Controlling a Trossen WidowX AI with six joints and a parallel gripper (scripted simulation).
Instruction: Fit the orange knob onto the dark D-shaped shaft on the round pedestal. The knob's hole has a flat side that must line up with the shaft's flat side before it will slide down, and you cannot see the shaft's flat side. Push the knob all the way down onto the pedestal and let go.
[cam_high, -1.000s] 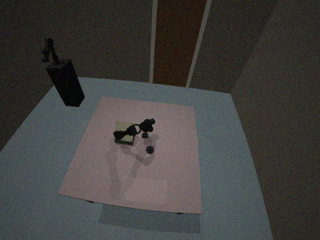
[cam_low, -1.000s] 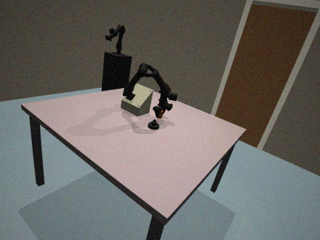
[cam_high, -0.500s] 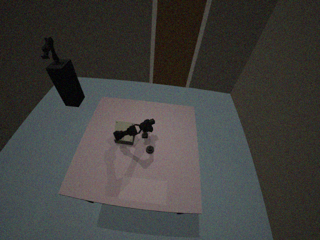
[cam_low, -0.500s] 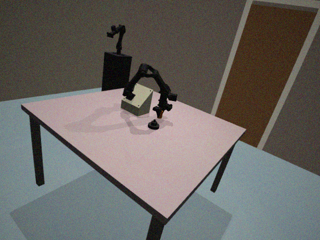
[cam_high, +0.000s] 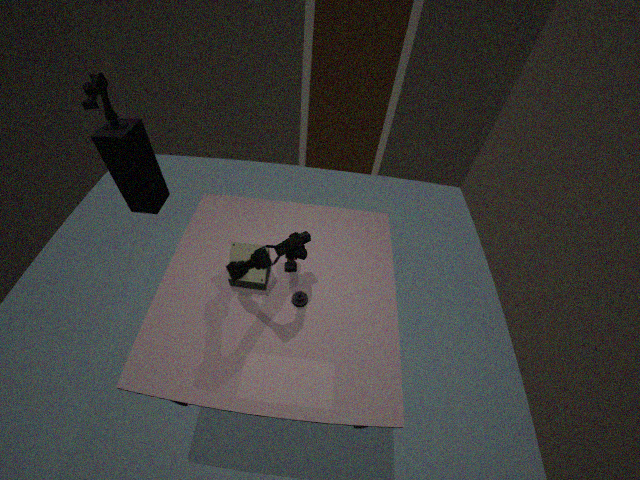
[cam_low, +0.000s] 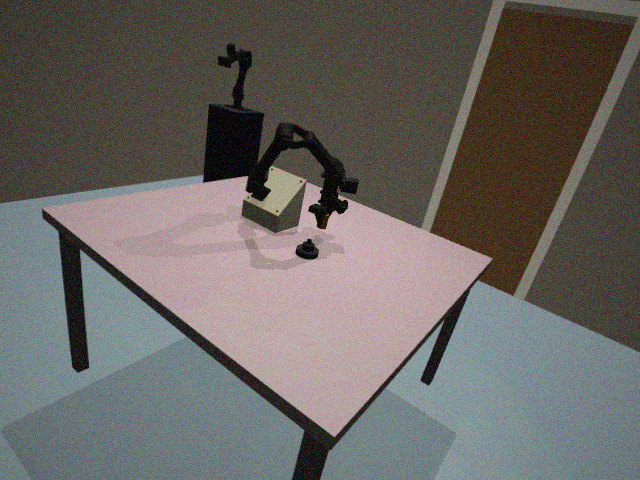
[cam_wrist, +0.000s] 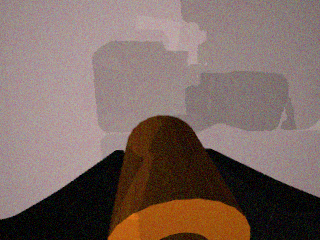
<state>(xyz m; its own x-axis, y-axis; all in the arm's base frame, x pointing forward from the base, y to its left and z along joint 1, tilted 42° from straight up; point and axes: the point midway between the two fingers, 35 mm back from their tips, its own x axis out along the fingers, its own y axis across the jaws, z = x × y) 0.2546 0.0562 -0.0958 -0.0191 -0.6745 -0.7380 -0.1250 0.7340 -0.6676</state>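
Right now my gripper tip is 70 mm short of the dark round pedestal, 180 mm to the left of it and 20 mm above it. The rest, counted from my gripper tip: orange knob (20 mm above).
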